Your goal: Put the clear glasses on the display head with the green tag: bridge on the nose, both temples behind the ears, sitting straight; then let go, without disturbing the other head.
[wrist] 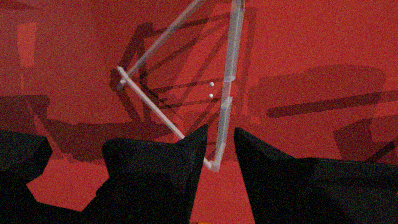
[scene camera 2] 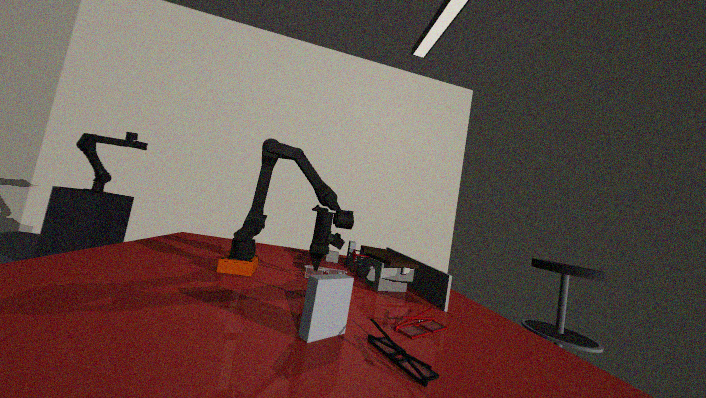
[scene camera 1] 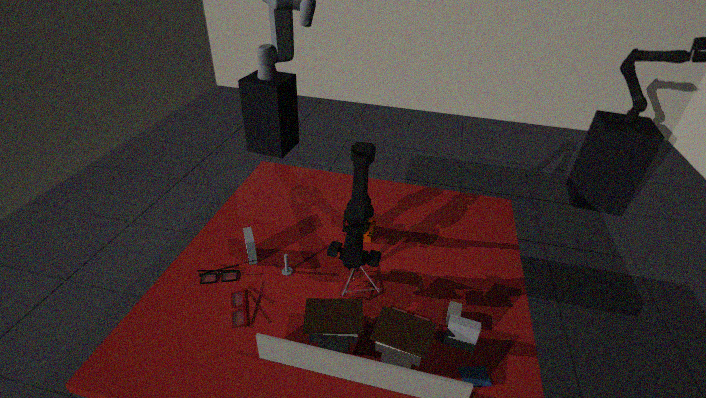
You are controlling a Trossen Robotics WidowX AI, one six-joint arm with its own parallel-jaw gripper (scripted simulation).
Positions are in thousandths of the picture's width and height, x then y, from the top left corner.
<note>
In view: my gripper (scene camera 2: 447, 677).
My gripper also shows in the wrist view (wrist: 554, 583) and in scene camera 1 (scene camera 1: 501, 680).
</note>
